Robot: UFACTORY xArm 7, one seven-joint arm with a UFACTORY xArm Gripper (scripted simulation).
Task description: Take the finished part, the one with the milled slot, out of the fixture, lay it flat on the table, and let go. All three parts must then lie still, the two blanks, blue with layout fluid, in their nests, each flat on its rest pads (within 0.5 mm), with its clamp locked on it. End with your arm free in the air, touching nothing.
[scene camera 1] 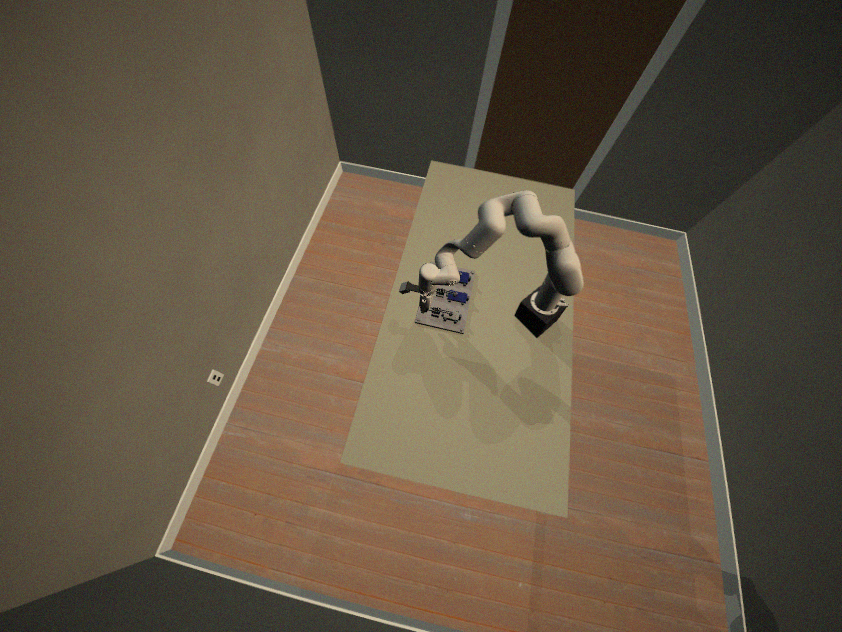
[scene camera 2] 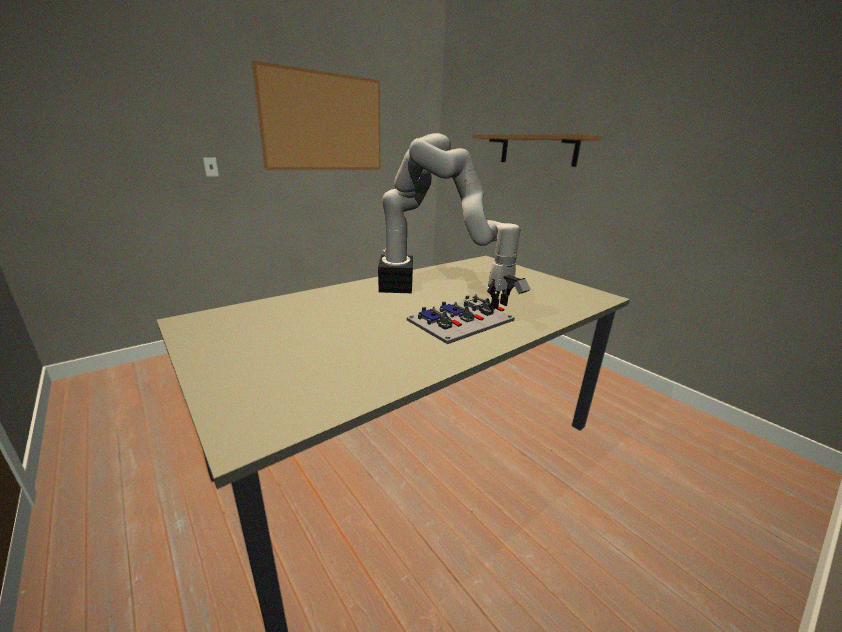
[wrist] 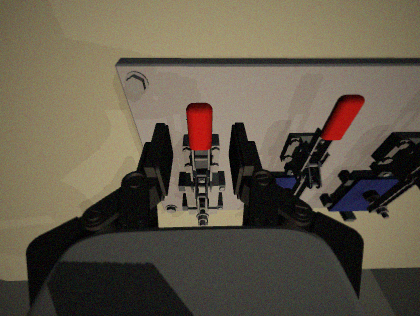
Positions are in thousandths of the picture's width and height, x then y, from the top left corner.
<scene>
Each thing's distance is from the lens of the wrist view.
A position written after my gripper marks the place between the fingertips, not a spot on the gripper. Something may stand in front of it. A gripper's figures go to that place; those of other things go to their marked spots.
my gripper (wrist: 477,438): 0.14 m
fixture plate (wrist: 651,309): 0.18 m
toggle clamp handle (wrist: 475,366): 0.13 m
The marked spots on the fixture plate and the toggle clamp handle are 0.08 m apart.
</scene>
